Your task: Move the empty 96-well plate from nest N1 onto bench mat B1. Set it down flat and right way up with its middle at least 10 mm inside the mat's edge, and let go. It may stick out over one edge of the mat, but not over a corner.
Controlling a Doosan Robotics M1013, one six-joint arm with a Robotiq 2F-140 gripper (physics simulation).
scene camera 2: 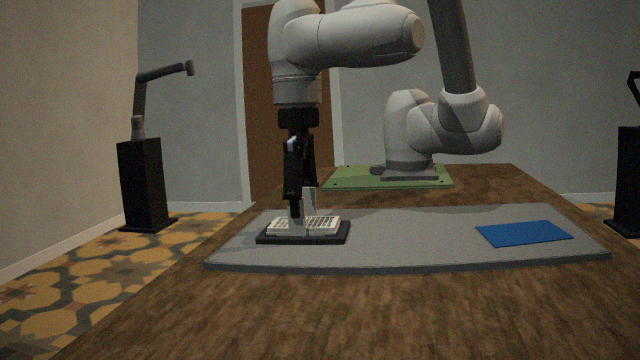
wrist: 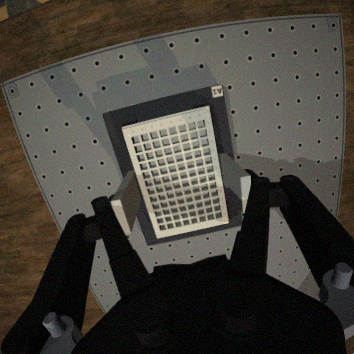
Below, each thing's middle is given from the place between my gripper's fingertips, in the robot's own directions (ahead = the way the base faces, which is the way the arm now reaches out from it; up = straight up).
Scene:
The white 96-well plate (scene camera 2: 315,225) lies 1 cm above my hand. Round my hand: dark nest N1 (scene camera 2: 343,229) (1 cm below); then blue bench mat B1 (scene camera 2: 513,234) (43 cm to the left, 2 cm ahead, 1 cm below).

